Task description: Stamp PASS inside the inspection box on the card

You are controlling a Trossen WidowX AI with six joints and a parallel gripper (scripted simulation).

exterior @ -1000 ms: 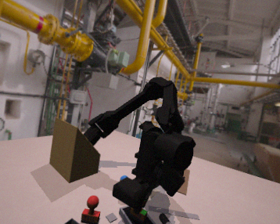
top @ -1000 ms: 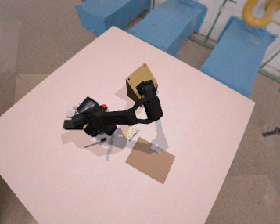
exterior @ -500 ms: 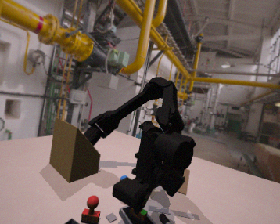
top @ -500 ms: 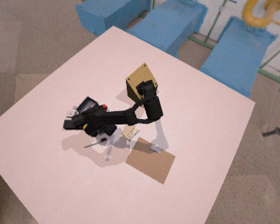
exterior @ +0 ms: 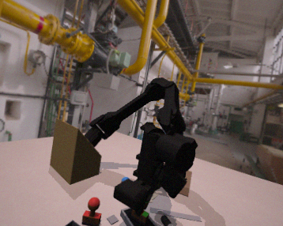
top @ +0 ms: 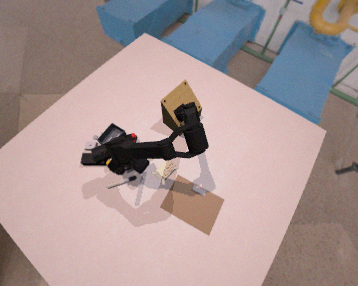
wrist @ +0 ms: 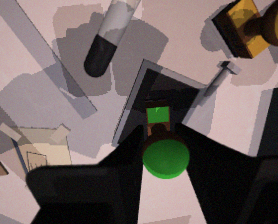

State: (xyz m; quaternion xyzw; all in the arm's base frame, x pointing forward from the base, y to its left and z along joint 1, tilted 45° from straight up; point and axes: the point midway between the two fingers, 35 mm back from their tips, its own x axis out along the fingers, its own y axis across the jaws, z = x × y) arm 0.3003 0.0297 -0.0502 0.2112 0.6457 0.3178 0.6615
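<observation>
Now: gripper tip right at the green-knobbed stamp. From my gripper tip the other things lie so: marker 80 mm ahead, 40 mm to the left, 30 mm below; then ink pad 30 mm below; then orange stamp 80 mm ahead, 60 mm to the right, 20 mm below.
</observation>
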